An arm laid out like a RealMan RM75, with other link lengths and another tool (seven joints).
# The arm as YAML. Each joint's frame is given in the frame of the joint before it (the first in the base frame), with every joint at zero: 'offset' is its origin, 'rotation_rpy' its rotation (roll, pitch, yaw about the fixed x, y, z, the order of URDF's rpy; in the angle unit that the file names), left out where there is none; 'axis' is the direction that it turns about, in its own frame. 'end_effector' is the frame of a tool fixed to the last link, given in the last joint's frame.
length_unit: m
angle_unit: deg
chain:
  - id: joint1
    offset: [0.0, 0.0, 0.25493]
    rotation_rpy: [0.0, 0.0, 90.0]
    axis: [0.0, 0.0, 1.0]
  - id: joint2
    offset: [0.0, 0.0, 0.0]
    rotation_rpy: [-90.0, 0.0, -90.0]
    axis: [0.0, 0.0, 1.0]
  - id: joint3
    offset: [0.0, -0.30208, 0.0]
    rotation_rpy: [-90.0, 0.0, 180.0]
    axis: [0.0, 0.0, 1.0]
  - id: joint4
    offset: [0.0, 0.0, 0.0]
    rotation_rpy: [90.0, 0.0, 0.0]
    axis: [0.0, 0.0, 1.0]
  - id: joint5
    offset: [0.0, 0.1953, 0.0]
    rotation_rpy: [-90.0, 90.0, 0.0]
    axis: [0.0, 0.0, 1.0]
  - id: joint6
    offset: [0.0, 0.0, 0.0]
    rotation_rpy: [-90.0, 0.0, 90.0]
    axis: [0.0, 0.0, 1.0]
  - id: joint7
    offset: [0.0, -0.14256, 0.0]
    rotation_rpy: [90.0, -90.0, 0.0]
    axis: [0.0, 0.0, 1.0]
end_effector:
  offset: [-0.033, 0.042, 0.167]
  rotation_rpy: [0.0, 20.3, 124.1]
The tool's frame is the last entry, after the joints.
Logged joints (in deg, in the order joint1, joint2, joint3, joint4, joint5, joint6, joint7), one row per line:
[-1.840, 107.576, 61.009, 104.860, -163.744, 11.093, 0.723]
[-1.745, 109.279, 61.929, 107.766, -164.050, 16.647, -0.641]
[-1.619, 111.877, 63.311, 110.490, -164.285, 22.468, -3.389]
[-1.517, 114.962, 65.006, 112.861, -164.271, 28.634, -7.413]
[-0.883, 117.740, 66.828, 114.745, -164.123, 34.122, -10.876]
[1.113, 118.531, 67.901, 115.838, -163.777, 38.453, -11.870]
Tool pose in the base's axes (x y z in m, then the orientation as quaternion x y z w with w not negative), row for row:
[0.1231, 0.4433, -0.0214, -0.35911, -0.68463, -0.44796, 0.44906]
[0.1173, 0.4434, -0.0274, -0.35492, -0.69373, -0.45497, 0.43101]
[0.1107, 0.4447, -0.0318, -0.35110, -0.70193, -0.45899, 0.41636]
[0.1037, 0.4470, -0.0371, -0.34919, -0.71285, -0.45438, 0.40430]
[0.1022, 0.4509, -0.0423, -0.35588, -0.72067, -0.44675, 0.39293]
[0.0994, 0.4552, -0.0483, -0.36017, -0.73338, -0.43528, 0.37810]
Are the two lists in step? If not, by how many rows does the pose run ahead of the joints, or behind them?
The pose runs 2 rows ahead of the joints: the pose in row i belongs to the joints in row i + 2.
